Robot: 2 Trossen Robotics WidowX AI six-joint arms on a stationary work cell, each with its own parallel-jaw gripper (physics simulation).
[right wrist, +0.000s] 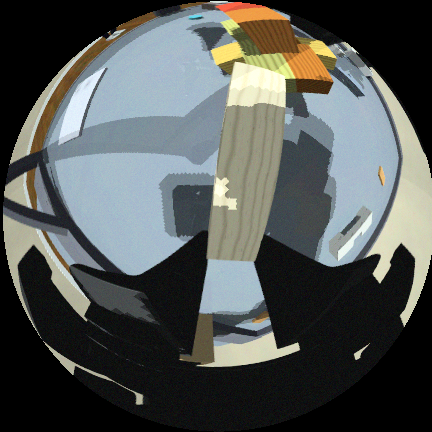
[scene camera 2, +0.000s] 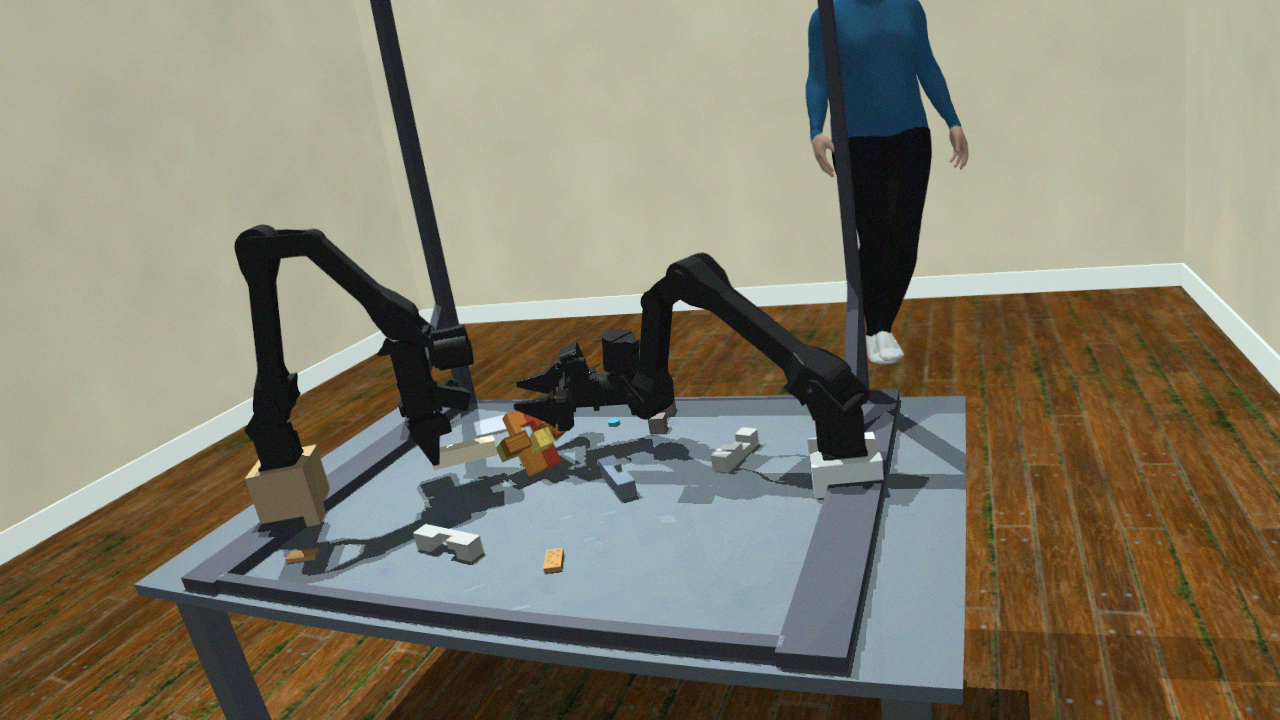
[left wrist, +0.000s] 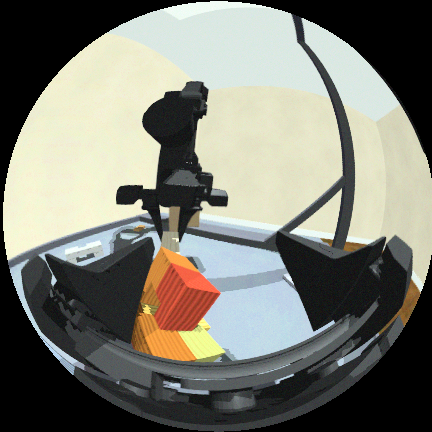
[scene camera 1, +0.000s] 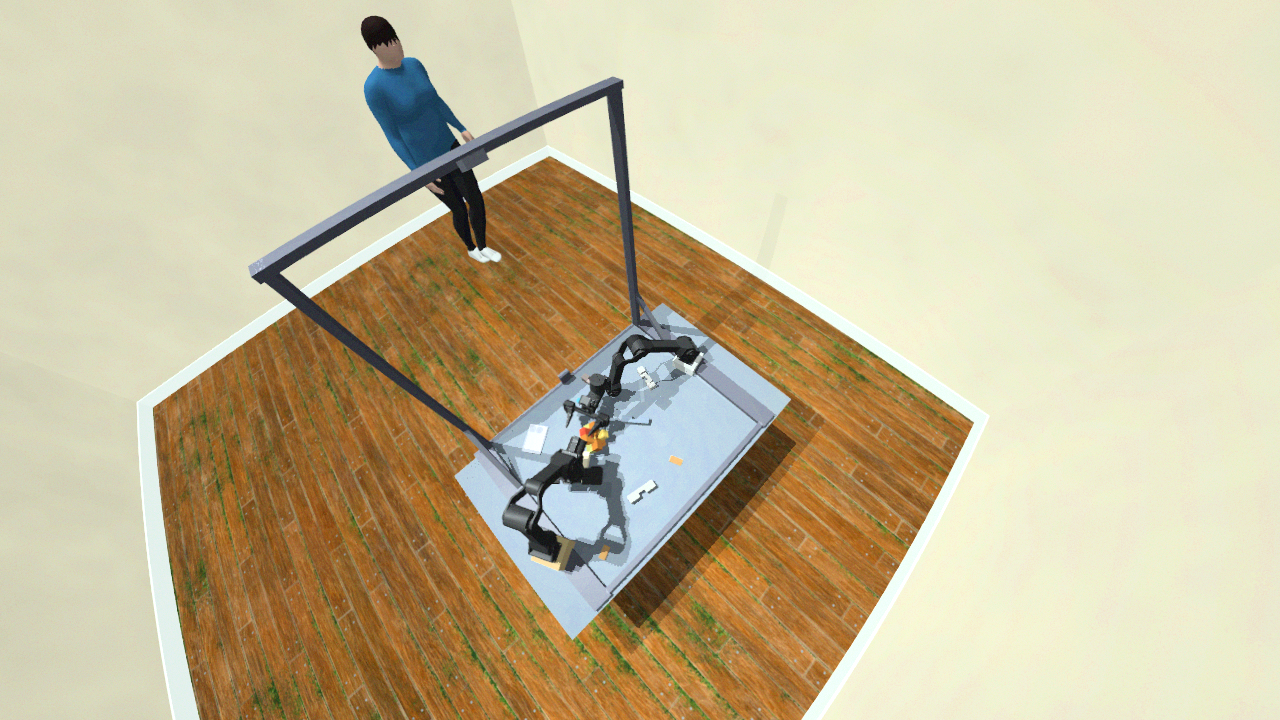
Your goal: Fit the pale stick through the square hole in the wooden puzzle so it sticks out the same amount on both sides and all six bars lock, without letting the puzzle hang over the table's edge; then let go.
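Places are measured from the left arm's base along level axes (x ahead, y left, z up), in centimetres.
Where they show: left gripper, fingertip midpoint: [scene camera 2: 515,395] [left wrist: 214,241] [scene camera 1: 576,431]; right gripper, fingertip midpoint: [right wrist: 229,236] [scene camera 2: 434,462] [left wrist: 170,241] [scene camera 1: 581,480]; left arm's base at its link origin: [scene camera 2: 843,449] [scene camera 1: 688,357]; right arm's base at its link origin: [scene camera 2: 281,461] [scene camera 1: 550,550].
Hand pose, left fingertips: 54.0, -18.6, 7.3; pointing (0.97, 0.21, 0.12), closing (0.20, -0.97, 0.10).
Observation:
Each offset is from my left fingertips to the top centre of the thing, as dx, dy, dz.
The wooden puzzle [scene camera 1: 595,437] [scene camera 2: 528,445] [left wrist: 186,302] [right wrist: 267,37], of orange, red and yellow bars, sits tilted on the table; its square hole cannot be made out. My right gripper [scene camera 2: 433,452] [right wrist: 229,236] is shut on the pale stick @[+8.6, +7.9, -5.1] [scene camera 2: 465,451] [left wrist: 171,243] [right wrist: 247,150], gripping one end above the table. The stick's free end points at the puzzle and overlaps its near side in the right wrist view; whether they touch cannot be told. My left gripper [scene camera 2: 518,396] [left wrist: 214,241] is open beside and above the puzzle, one finger close to it, holding nothing.
A white notched block @[+4.4, +30.8, -9.5] [scene camera 1: 641,491] [scene camera 2: 447,542], a blue-grey bar @[-18.5, +13.5, -9.5] [scene camera 1: 635,420] [scene camera 2: 617,478] and a light grey block @[-37.4, +7.1, -9.5] [scene camera 2: 735,450] lie around the table. Flat orange pieces @[-12.9, +35.9, -11.5] [scene camera 2: 554,560] @[+29.3, +30.9, -11.5] [scene camera 2: 301,555] lie nearer the front rail [scene camera 2: 501,617]. A white sheet @[+9.7, -17.7, -11.7] [scene camera 1: 535,437] [right wrist: 82,106] lies beyond the puzzle.

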